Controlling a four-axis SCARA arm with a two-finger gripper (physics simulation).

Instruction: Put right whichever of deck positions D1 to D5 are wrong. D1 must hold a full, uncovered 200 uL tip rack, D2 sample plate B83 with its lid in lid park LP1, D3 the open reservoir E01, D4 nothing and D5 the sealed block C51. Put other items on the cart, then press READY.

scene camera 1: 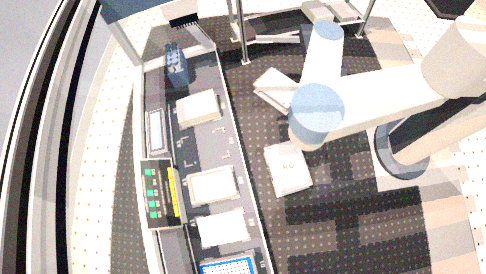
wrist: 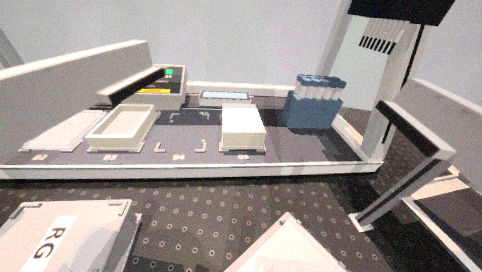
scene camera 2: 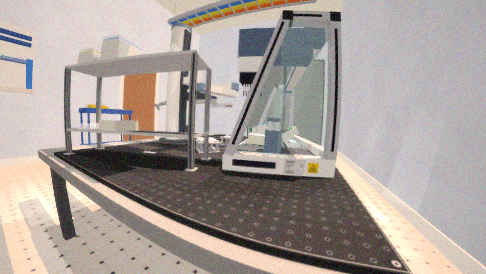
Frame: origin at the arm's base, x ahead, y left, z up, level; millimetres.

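Where they show: gripper, between the fingertips: [scene camera 1: 256, 60] [wrist: 269, 73] [scene camera 2: 225, 103]; arm's base, origin of its link: [scene camera 1: 401, 147] [scene camera 2: 175, 140].
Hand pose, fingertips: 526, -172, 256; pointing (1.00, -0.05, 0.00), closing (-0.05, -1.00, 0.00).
Each offset is from my fingertips to the top centre of the thing, as dx, dy, dz. "spot": to the spot under its first point.
My gripper [wrist: 269, 73] is open and empty, its fingers wide apart in the wrist view; the arm hides it in scene camera 1. A blue-edged tip rack @(spot: +90, +485, -100) [scene camera 1: 227, 267] is at D1, partly cut off. A flat white plate @(+117, +390, -183) [scene camera 1: 223, 228] [wrist: 67, 129] sits at D2; I cannot tell if it is lidded. A cream, open-looking reservoir @(+142, +269, -166) [scene camera 1: 212, 185] [wrist: 125, 123] sits at D3. D4 shows bare corner brackets. A cream block with a white top @(+192, +26, -150) [scene camera 1: 198, 108] [wrist: 243, 131] sits at D5. The white LP1 stand [scene camera 1: 274, 89] [wrist: 290, 250] is partly hidden. Item labels are not legible.
The RG stand [scene camera 1: 288, 169] [wrist: 65, 247] is beside the deck. A blue tube rack [scene camera 1: 178, 72] [wrist: 314, 110] [scene camera 2: 272, 141] stands past D5. The console @(spot: +273, +300, -133) [scene camera 1: 161, 193] [wrist: 174, 100] has green lights. A shelf unit [scene camera 2: 132, 64] with metal posts stands near the enclosure.
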